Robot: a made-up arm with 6 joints.
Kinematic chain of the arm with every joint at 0, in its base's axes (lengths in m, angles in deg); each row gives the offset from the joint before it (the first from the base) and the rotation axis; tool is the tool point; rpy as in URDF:
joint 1: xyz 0 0 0.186 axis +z
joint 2: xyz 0 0 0 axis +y
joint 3: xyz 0.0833 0 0.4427 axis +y
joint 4: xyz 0.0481 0 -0.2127 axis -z
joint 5: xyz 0 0 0 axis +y
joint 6: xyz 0.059 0 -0.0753 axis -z
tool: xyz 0 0 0 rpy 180 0 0
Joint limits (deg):
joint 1: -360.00..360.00
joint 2: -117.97..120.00
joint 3: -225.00..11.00
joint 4: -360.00..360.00
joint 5: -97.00..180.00
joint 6: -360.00..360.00
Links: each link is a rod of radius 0.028 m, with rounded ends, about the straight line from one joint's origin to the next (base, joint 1, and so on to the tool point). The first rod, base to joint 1, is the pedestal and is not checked.
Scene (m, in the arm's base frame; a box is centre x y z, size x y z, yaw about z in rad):
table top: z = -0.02
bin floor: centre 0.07 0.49 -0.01 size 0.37 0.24 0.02 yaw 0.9
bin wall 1: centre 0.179 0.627 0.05 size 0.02 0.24 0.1 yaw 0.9
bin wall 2: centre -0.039 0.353 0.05 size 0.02 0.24 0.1 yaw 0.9
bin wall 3: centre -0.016 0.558 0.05 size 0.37 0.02 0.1 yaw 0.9
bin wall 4: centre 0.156 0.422 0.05 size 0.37 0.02 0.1 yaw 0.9
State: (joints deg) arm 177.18 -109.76 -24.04 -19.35 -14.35 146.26
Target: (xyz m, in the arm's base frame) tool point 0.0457 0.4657 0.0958
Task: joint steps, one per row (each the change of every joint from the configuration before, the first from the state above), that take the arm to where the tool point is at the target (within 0.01 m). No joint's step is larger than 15 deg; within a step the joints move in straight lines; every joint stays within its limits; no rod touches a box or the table.
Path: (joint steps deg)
1: -8.50 14.71 -1.73 1.28 0.86 0.00
2: -8.50 14.71 -1.73 1.28 0.87 0.00
3: -8.50 14.71 -1.74 1.28 0.86 0.00
4: -8.51 14.70 -1.73 1.28 0.87 0.00
5: -8.50 14.71 -1.73 1.28 0.86 0.00
6: -8.50 14.71 -1.73 1.28 0.86 0.00
7: -8.50 14.71 -1.73 1.28 0.87 0.00
8: -8.50 14.71 -1.73 1.28 0.86 0.00
9: -8.50 14.71 -1.74 1.28 0.87 0.00
10: -8.51 14.71 -1.73 1.28 0.86 0.00
11: -8.50 14.70 -1.73 1.28 0.86 0.00

